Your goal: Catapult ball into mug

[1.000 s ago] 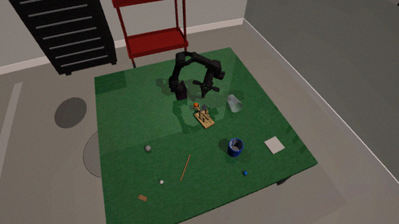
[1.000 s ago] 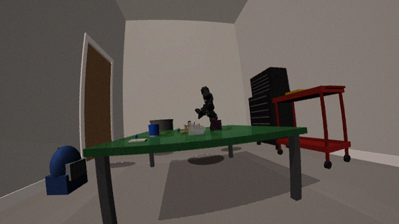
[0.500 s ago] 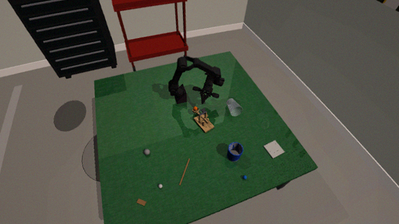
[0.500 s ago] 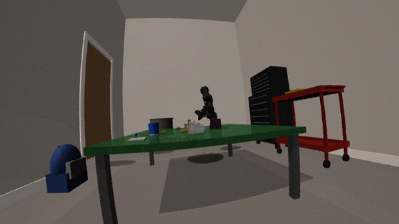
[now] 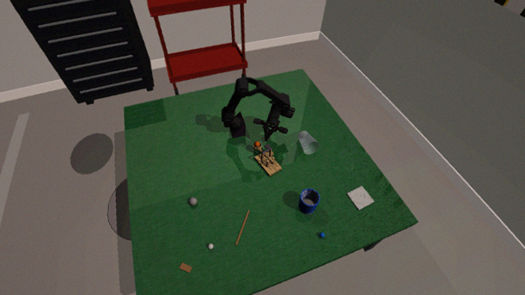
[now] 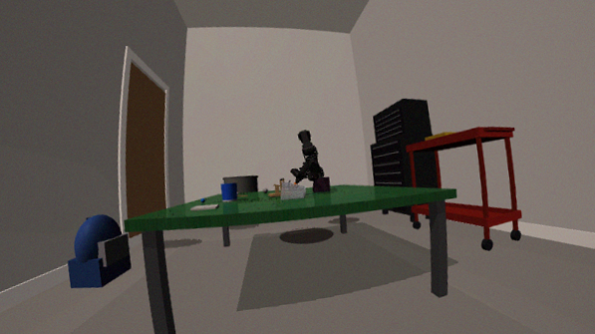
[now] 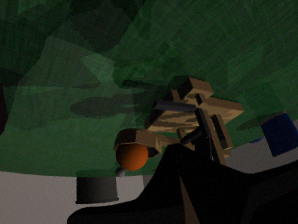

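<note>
Right now the orange ball is 50 mm to the right of my gripper tip and 10 mm below it. Also, from my gripper tip: wooden catapult 60 mm ahead, 20 mm to the right, 20 mm below; blue mug 390 mm ahead, 90 mm to the left, 40 mm below; wooden stick 410 mm ahead, 230 mm to the right, 70 mm below.
</note>
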